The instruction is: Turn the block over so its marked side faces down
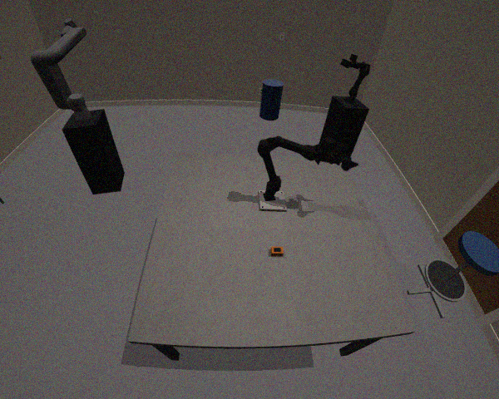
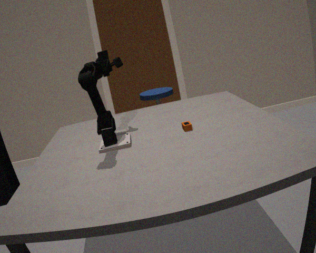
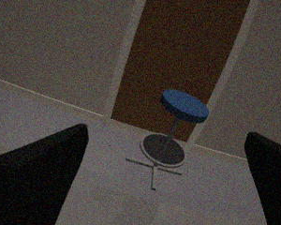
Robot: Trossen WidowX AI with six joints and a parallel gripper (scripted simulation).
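The orange block lies 26 cm ahead of my gripper tip, 48 cm to the right of it and 33 cm below it.
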